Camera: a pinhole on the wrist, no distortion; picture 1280 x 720 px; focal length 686.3 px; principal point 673.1 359.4 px. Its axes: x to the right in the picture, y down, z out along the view. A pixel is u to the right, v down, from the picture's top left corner.
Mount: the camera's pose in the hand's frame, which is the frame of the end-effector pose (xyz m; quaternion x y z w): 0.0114 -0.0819 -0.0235 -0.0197 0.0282 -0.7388 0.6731
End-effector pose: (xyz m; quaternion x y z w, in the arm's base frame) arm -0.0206 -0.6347 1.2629 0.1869 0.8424 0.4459 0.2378
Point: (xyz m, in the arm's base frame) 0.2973 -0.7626 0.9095
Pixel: outside the picture
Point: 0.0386 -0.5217 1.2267
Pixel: 120.0 299.7
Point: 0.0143 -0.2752 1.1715
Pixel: 224.8 624.8
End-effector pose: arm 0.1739 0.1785 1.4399 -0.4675 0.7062 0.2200 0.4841
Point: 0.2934 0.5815 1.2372
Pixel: 388.2 253.1
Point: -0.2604 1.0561 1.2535
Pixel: outside the picture
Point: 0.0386 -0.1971 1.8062
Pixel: behind the camera
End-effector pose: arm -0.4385 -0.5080 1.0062 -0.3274 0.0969 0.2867 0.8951
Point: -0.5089 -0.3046 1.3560
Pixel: 578.6 131.2
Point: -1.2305 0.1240 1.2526
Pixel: outside the picture
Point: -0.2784 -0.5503 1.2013
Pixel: outside the picture
